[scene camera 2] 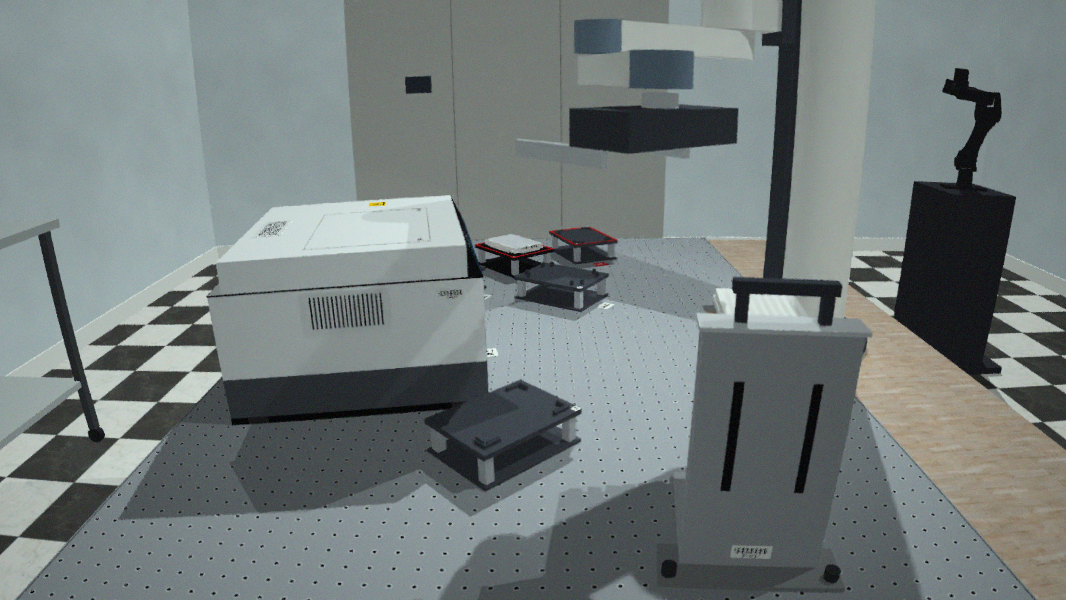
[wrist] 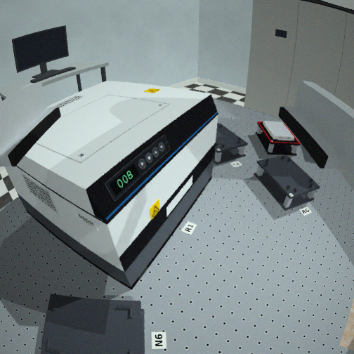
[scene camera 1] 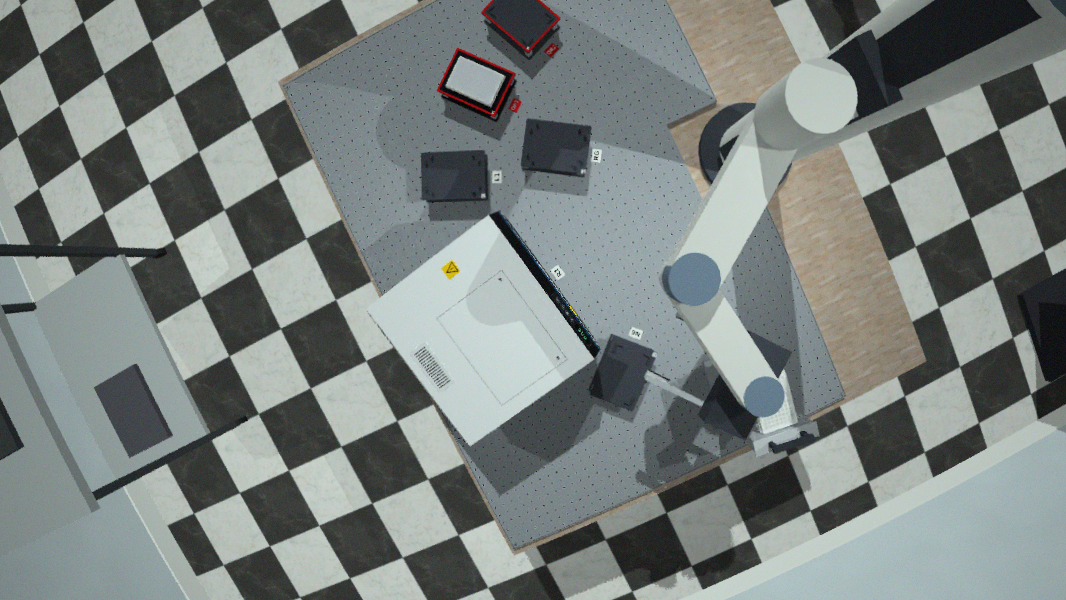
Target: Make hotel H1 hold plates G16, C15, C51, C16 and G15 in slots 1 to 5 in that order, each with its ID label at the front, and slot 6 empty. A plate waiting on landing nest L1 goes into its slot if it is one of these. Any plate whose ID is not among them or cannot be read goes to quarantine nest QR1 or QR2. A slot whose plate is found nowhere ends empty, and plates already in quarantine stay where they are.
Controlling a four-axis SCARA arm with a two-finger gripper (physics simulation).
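Places are measured from the arm's base along level axes (x right, y up, z back), in centimetres.
Where they show: gripper, fingertip midpoint: (scene camera 2: 561, 143) (scene camera 1: 662, 343).
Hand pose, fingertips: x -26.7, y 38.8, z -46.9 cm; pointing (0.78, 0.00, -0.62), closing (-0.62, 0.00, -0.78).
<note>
After its pixels a point has its place.
My gripper (scene camera 1: 663, 345) @[x -26.7, y 38.8, z -46.9 cm] (scene camera 2: 566, 143) @[x -26.7, y 38.8, z -46.9 cm] (wrist: 166, 89) is open and empty, high above the table between nest N6 and hotel H1. The grey hotel (scene camera 1: 760, 444) @[x -59.5, y 27.4, z -34.9 cm] (scene camera 2: 772, 447) @[x -62.4, y 15.9, z -29.1 cm] stands at the table's near right corner in scene camera 2, its back to that camera. A white plate (scene camera 1: 777, 418) @[x -56.6, y 25.6, z -28.8 cm] (scene camera 2: 775, 305) @[x -51.9, y 25.7, z -26.5 cm] shows at its top; slots and ID labels are hidden. Landing nest L1 (scene camera 1: 455, 176) @[x 25.9, y 6.3, z -71.1 cm] (wrist: 230, 142) is bare. A white plate (scene camera 1: 475, 80) @[x 44.9, y 7.7, z -56.0 cm] (scene camera 2: 513, 243) @[x 42.7, y 7.7, z -55.9 cm] (wrist: 278, 130) lies on red-rimmed nest QR1 (scene camera 1: 490, 111) @[x 36.7, y 6.3, z -56.0 cm], its ID unreadable. Red-rimmed nest QR2 (scene camera 1: 522, 18) @[x 54.6, y 6.2, z -38.3 cm] (scene camera 2: 583, 236) @[x 54.7, y 6.3, z -38.2 cm] is bare.
White machine R1 (scene camera 1: 477, 327) @[x -9.8, y 25.6, z -79.1 cm] (scene camera 2: 350, 335) @[x -29.7, y 13.9, z -75.9 cm] (wrist: 150, 190), display 008, stands beside bare nest N6 (scene camera 1: 622, 372) @[x -37.2, y 6.3, z -54.7 cm] (scene camera 2: 503, 417) @[x -38.8, y 6.3, z -54.7 cm] (wrist: 92, 325). Bare nest RG (scene camera 1: 557, 146) @[x 21.2, y 6.3, z -44.9 cm] (scene camera 2: 563, 278) @[x 18.8, y 6.3, z -44.8 cm] (wrist: 287, 177) stands near L1. The hotel's top handle (scene camera 2: 787, 286) @[x -61.5, y 30.8, z -29.4 cm] rises above its back.
</note>
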